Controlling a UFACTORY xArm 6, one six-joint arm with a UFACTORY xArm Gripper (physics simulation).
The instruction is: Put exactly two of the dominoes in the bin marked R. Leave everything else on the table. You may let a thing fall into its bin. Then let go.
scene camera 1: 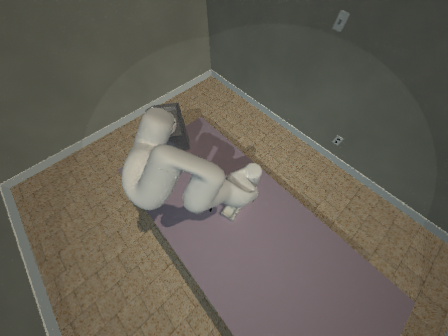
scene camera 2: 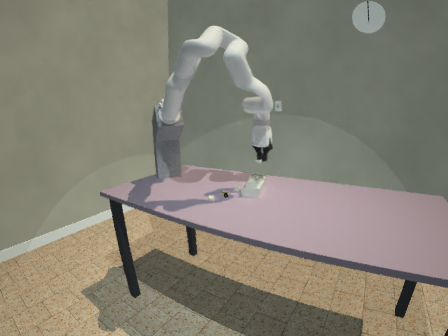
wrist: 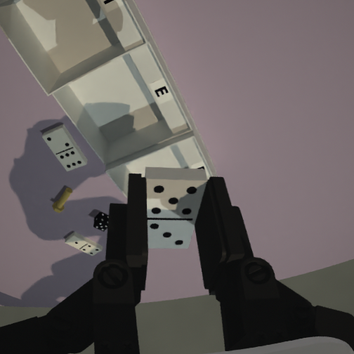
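Where they show: gripper, fingertip midpoint: (scene camera 2: 262, 160); arm's base, origin of the base link: (scene camera 2: 169, 114).
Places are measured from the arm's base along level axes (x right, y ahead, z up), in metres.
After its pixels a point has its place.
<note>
My gripper (scene camera 2: 261, 155) @[x -0.003, y 0.526, z -0.242 m] (wrist: 171, 197) is shut on a white domino (wrist: 172, 192) with black dots. It holds the domino high above the table, over the end of the white three-bin tray (scene camera 2: 254, 187) @[x 0.048, y 0.500, z -0.367 m]. In the wrist view the domino and fingers cover most of the end bin, bin R (wrist: 142, 162); its label is nearly all hidden, and I cannot see its floor fully. A second domino (wrist: 65, 147) (scene camera 2: 237, 190) @[x 0.056, y 0.414, z -0.388 m] lies flat on the table beside the tray. A third domino (wrist: 83, 244) (scene camera 2: 211, 197) @[x 0.202, y 0.336, z -0.382 m] lies on the table farther from the tray.
The middle bin, E (wrist: 112, 97), adjoins bin R, and another bin (wrist: 65, 35) lies beyond it. A yellow bolt (wrist: 62, 199) (scene camera 2: 224, 191) @[x 0.101, y 0.362, z -0.383 m] and a black die (wrist: 101, 221) (scene camera 2: 226, 195) @[x 0.158, y 0.393, z -0.382 m] lie on the mauve table (scene camera 1: 290, 260) @[x 0.112, y 0.910, z -0.391 m] between the two loose dominoes.
</note>
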